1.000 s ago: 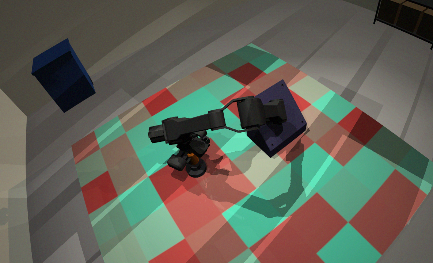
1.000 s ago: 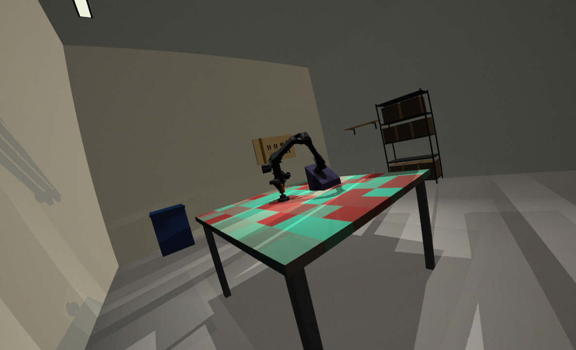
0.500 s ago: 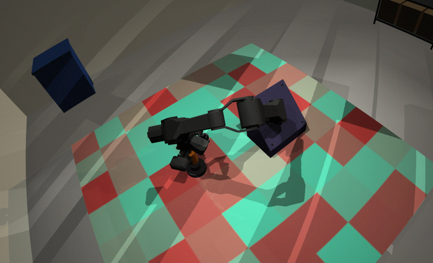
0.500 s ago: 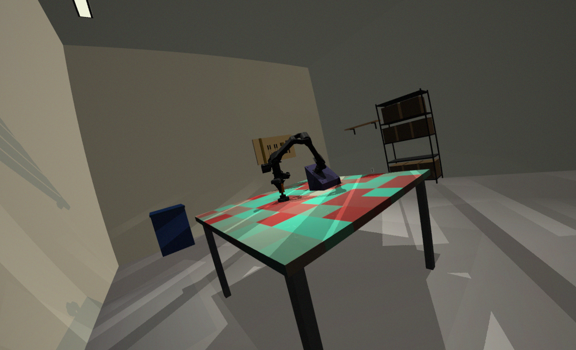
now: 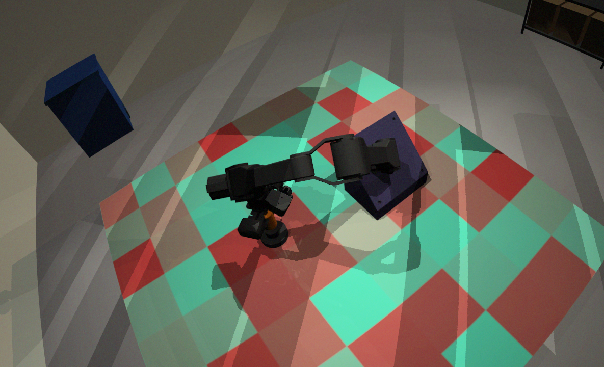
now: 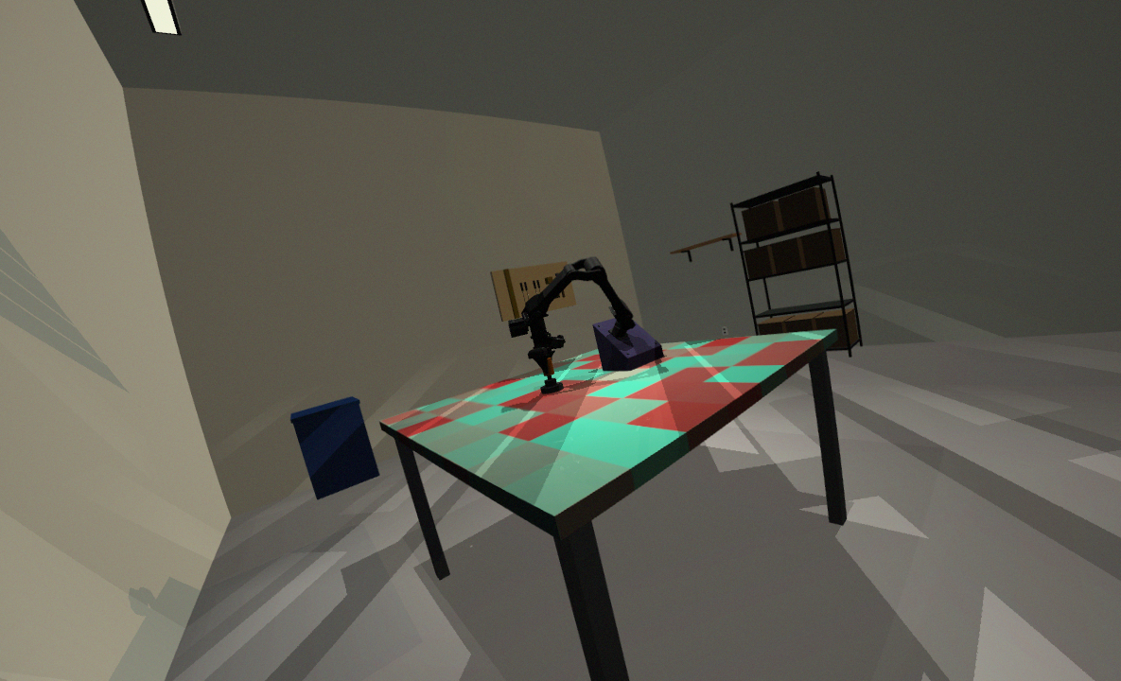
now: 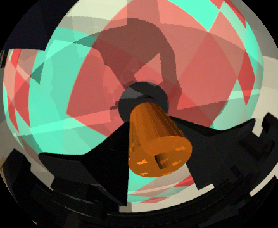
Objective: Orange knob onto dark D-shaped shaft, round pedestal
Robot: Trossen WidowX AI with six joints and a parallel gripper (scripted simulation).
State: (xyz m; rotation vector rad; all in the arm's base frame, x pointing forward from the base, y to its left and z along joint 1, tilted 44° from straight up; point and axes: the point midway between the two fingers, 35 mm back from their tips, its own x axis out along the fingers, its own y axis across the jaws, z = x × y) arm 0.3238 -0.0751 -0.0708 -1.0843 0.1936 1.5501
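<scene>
Right now the orange knob is 2 cm above my gripper tip. From my gripper tip the other things lie so: round dark pedestal (4 cm below).
</scene>
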